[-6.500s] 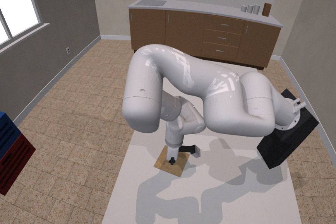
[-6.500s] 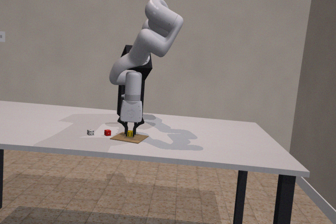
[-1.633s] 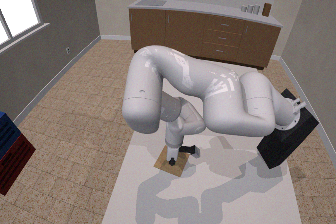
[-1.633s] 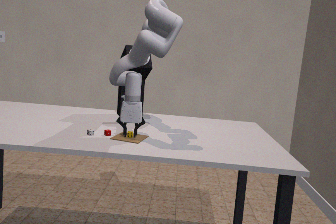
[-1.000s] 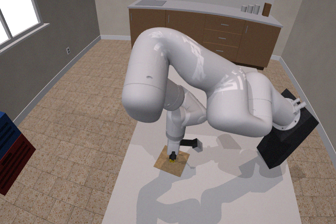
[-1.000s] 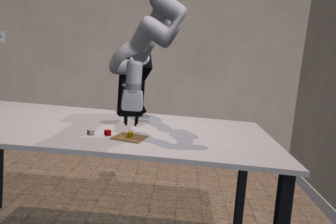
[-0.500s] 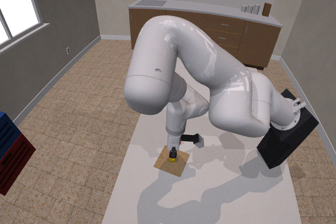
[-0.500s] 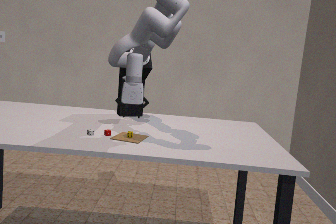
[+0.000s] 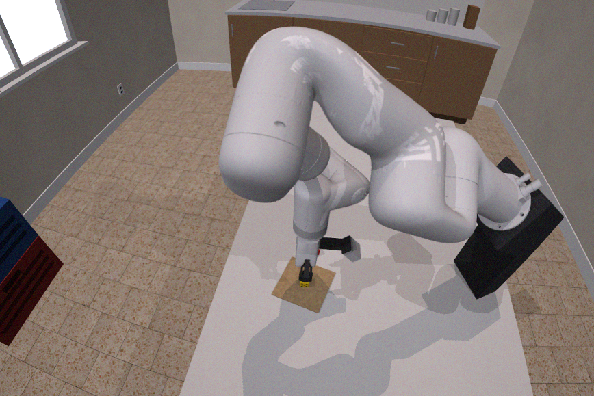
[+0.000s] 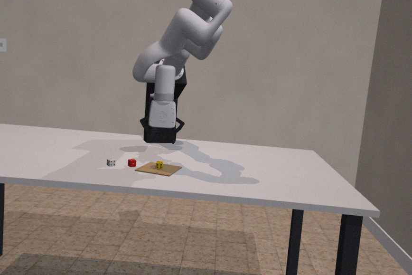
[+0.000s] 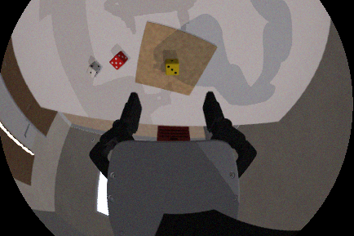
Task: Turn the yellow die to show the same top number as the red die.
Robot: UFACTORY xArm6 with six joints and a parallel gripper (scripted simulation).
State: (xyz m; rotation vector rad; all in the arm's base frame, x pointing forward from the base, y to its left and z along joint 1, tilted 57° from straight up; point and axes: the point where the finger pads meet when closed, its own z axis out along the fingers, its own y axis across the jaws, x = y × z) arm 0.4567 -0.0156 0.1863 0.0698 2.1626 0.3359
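Now: hand 100 mm above the yellow die. From my hand the other things lie so: red die: 110 mm to the right, 100 mm below, 10 mm behind; then mat: 110 mm below; then white die: 190 mm to the right, 100 mm below, 10 mm ahead.
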